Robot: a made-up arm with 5 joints.
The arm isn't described. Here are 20 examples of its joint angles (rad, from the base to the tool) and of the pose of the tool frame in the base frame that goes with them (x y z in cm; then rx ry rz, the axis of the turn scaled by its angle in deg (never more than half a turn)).
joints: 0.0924 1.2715 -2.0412 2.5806 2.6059
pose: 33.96 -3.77 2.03 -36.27 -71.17 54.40
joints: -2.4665 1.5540 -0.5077 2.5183 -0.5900
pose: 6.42 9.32 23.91 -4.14 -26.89 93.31
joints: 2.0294 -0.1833 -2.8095 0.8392 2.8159
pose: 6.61 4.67 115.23 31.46 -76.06 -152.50
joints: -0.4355 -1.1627 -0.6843 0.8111 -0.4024
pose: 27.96 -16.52 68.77 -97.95 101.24 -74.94
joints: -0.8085 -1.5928 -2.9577 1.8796 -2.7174
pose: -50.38 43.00 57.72 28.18 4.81 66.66
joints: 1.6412 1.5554 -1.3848 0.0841 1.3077
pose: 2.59 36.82 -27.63 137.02 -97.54 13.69
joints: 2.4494 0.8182 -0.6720 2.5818 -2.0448
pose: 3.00 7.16 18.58 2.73 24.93 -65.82
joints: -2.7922 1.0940 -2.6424 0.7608 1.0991
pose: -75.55 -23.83 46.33 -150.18 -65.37 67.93
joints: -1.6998 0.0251 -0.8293 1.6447 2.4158
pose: -9.91 -33.80 14.36 -128.20 -39.43 -24.84
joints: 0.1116 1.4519 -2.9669 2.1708 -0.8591
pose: 59.38 2.13 14.70 150.66 -46.61 -49.17
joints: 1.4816 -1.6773 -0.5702 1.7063 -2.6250
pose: 9.97 17.03 58.18 -49.95 -159.83 -45.40
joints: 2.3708 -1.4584 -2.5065 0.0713 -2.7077
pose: 61.16 -48.03 60.68 -9.11 49.22 -103.41
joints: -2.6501 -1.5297 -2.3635 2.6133 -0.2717
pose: 29.59 19.21 69.19 -46.26 -108.26 68.39
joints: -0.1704 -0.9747 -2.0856 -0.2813 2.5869
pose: -41.96 0.52 98.37 -6.60 -9.79 48.29
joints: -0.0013 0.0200 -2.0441 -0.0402 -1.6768
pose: 41.17 -6.17 97.90 89.60 4.70 149.93
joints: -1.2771 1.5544 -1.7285 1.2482 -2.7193
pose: 2.18 -29.68 -26.13 -119.90 7.72 25.07
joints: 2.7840 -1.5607 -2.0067 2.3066 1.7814
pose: 26.60 -4.06 79.53 -135.85 39.67 103.00
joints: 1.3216 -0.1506 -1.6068 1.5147 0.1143
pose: 16.86 49.56 59.22 -163.38 30.03 -1.37
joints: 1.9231 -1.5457 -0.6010 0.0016 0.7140
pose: 2.61 5.25 87.44 -58.72 10.74 55.76
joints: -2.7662 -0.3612 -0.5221 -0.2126 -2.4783
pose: -46.62 -10.90 47.06 70.69 -94.66 -18.96
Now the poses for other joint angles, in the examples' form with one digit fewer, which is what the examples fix.
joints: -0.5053 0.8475 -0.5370 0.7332 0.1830
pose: 8.9 -7.9 -12.4 56.6 -119.7 -61.8
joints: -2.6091 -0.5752 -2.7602 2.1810 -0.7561
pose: 1.6 5.2 94.4 -16.9 -118.8 48.7
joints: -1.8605 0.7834 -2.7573 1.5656 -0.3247
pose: -21.6 -63.6 57.0 3.0 -169.7 33.5
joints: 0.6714 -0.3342 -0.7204 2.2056 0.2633
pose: 20.1 11.2 26.2 96.4 -63.4 -23.4
